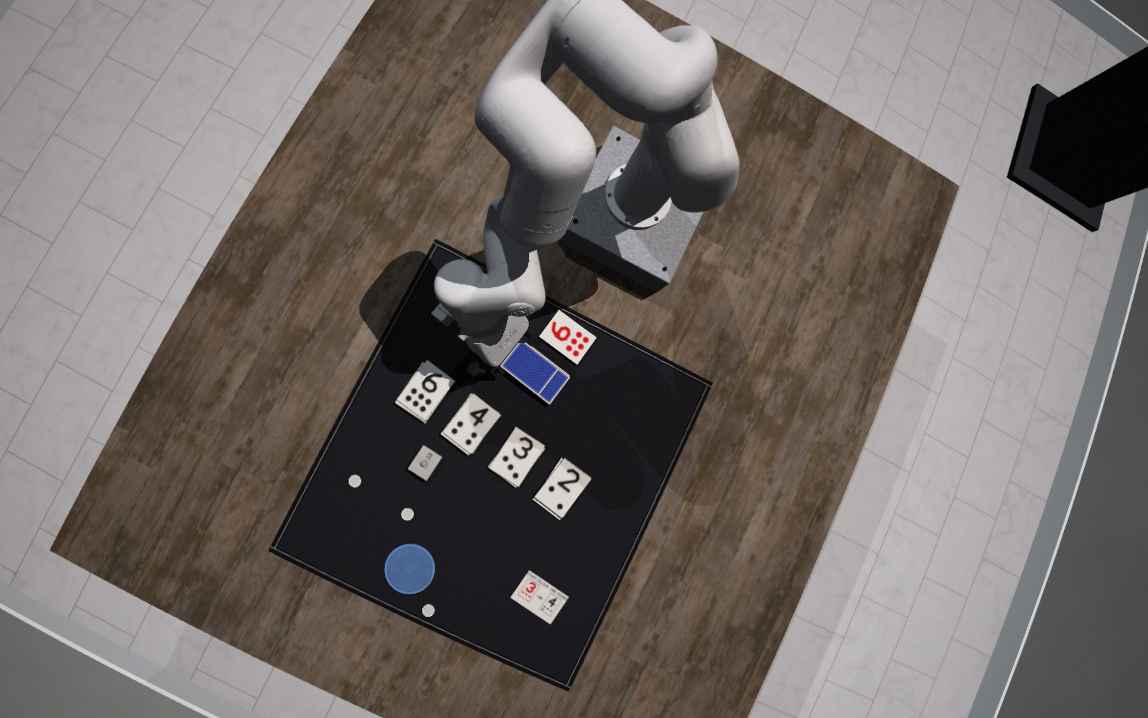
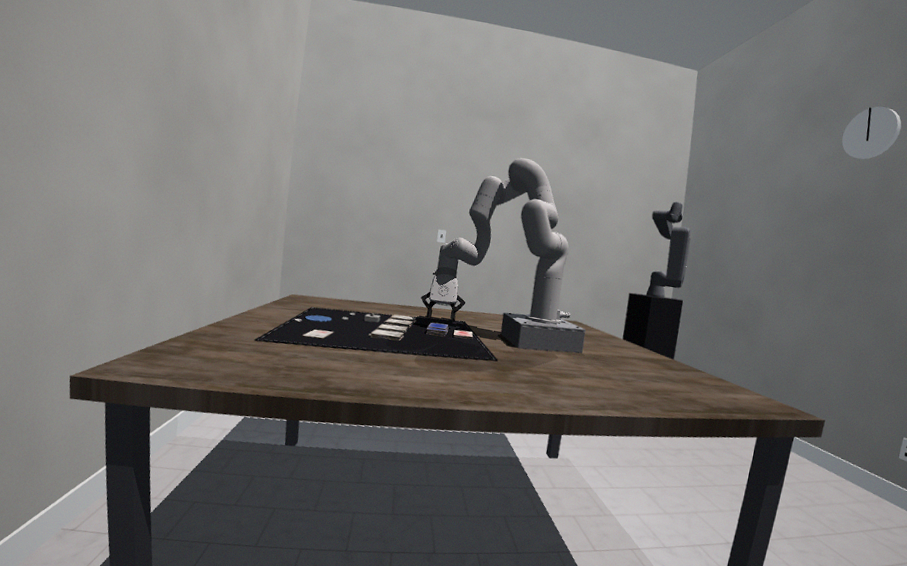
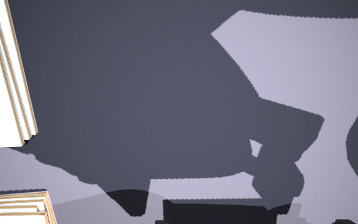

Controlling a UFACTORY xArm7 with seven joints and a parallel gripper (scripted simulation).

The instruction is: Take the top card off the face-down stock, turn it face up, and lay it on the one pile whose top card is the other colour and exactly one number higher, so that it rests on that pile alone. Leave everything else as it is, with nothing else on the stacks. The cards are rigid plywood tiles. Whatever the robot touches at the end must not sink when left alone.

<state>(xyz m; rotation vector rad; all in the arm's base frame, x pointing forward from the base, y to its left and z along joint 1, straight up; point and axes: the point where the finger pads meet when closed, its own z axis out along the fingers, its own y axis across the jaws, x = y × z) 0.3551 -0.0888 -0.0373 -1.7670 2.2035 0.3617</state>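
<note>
Now: the black 4 card 150 mm ahead of my hand and 30 mm below it. From my hand the other things lie so: black 3 card: 170 mm ahead, 100 mm to the left, 30 mm below; then black 2 card: 200 mm to the left, 190 mm ahead, 30 mm below; then black mat: 190 mm ahead, 70 mm to the left, 60 mm below.
</note>
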